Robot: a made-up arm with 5 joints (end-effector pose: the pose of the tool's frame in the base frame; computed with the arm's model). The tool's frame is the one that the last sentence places.
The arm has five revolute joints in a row. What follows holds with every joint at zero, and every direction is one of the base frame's.
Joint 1 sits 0.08 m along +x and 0.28 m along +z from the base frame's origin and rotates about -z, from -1.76 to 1.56 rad.
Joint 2 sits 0.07 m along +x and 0.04 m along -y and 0.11 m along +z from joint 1 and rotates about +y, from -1.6 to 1.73 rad.
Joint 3 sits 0.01 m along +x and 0.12 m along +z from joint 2 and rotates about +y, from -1.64 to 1.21 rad.
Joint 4 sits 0.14 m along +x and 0.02 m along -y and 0.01 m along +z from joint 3 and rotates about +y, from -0.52 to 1.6 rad.
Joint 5 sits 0.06 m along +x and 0.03 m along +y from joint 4 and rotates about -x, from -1.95 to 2.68 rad.
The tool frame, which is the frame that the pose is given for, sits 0.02 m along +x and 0.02 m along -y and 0.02 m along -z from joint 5; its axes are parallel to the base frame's.
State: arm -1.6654 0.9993 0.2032 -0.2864 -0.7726
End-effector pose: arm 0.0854 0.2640 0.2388 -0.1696 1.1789 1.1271
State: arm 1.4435 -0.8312 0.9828 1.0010 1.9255
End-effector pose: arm 0.0619 -0.1878 0.4043 -0.7049 1.5607 0.0437
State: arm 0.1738 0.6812 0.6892 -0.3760 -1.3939
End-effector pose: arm 0.2895 -0.0508 0.2620 1.3517 0.7180 -0.8275
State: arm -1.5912 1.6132 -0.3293 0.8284 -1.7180
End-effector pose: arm 0.0835 0.1831 0.1836 -0.3242 1.4818 -0.5168
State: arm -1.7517 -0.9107 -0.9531 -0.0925 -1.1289
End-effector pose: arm 0.1135 -0.0692 0.6868 -2.2374 0.6723 -1.9829
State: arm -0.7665 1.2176 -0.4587 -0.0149 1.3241
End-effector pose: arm 0.3793 0.2128 0.2895 -1.4811 0.1201 1.1183
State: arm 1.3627 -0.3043 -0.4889 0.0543 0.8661
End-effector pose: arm 0.0628 -0.2002 0.6698 -1.2020 -0.0191 -1.5328
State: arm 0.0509 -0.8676 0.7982 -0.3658 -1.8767
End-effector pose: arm 0.2814 -0.0152 0.5168 1.8316 -0.3448 0.3723
